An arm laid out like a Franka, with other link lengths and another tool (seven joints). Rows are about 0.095 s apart.
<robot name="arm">
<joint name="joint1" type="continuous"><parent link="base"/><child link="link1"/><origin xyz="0.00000 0.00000 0.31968"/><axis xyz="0 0 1"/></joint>
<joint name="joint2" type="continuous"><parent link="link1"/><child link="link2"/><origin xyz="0.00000 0.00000 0.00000" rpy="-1.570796 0.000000 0.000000"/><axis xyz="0 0 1"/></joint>
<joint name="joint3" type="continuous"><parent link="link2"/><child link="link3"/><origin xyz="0.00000 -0.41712 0.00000" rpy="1.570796 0.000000 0.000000"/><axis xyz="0 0 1"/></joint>
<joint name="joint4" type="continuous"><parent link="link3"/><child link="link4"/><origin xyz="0.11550 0.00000 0.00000" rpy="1.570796 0.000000 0.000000"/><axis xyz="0 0 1"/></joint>
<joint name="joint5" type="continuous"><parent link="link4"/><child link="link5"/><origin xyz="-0.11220 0.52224 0.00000" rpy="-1.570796 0.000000 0.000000"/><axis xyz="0 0 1"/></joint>
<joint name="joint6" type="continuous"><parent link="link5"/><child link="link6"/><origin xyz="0.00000 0.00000 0.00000" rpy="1.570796 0.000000 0.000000"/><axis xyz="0 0 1"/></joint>
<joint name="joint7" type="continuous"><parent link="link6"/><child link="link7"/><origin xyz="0.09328 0.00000 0.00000" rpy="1.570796 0.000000 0.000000"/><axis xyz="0 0 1"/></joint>
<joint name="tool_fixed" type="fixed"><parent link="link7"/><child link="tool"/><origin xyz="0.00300 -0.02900 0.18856" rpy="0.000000 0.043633 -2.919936"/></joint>
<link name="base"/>
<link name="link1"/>
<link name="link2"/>
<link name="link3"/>
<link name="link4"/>
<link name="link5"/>
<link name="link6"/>
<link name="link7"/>
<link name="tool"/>
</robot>
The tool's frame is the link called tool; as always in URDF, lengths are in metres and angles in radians. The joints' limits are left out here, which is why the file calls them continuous.
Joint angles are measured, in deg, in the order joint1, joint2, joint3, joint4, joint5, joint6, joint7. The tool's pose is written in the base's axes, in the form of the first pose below.
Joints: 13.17 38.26 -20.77 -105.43 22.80 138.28 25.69
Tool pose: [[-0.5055 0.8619 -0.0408], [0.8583 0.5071 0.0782], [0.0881 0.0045 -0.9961]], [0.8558 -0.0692 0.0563]
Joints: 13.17 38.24 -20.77 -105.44 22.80 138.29 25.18
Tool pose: [[-0.5131 0.8573 -0.0408], [0.8538 0.5147 0.0780], [0.0879 0.0052 -0.9961]], [0.8557 -0.0690 0.0565]
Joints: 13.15 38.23 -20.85 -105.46 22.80 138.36 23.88
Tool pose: [[-0.5312 0.8463 -0.0404], [0.8429 0.5327 0.0763], [0.0861 0.0065 -0.9963]], [0.8553 -0.0701 0.0569]
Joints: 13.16 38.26 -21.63 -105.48 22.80 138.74 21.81
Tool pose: [[-0.5531 0.8325 -0.0337], [0.8299 0.5540 0.0652], [0.0729 0.0081 -0.9973]], [0.8552 -0.0810 0.0593]
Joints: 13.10 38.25 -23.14 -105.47 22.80 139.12 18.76
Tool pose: [[-0.5796 0.8146 -0.0243], [0.8133 0.5800 0.0461], [0.0516 0.0070 -0.9986]], [0.8544 -0.1029 0.0648]
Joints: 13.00 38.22 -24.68 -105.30 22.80 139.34 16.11
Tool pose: [[-0.5995 0.8003 -0.0144], [0.7998 0.5996 0.0274], [0.0306 0.0049 -0.9995]], [0.8542 -0.1256 0.0722]
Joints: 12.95 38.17 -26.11 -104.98 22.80 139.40 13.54
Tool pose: [[-0.6202 0.7845 -0.0050], [0.7844 0.6202 0.0105], [0.0113 0.0025 -0.9999]], [0.8546 -0.1454 0.0809]
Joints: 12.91 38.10 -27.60 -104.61 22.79 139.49 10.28
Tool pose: [[-0.6493 0.7606 0.0053], [0.7605 0.6493 -0.0082], [-0.0097 -0.0013 -1.0000]], [0.8549 -0.1657 0.0908]
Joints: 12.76 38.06 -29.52 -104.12 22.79 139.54 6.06
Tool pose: [[-0.6841 0.7292 0.0165], [0.7286 0.6842 -0.0325], [-0.0350 -0.0102 -0.9993]], [0.8539 -0.1930 0.1032]
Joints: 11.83 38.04 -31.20 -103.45 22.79 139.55 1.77
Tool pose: [[-0.7114 0.7022 0.0278], [0.7003 0.7117 -0.0557], [-0.0588 -0.0202 -0.9981]], [0.8508 -0.2281 0.1164]
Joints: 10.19 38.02 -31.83 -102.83 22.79 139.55 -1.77
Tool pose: [[-0.7301 0.6825 0.0353], [0.6796 0.7305 -0.0678], [-0.0721 -0.0255 -0.9971]], [0.8461 -0.2594 0.1249]
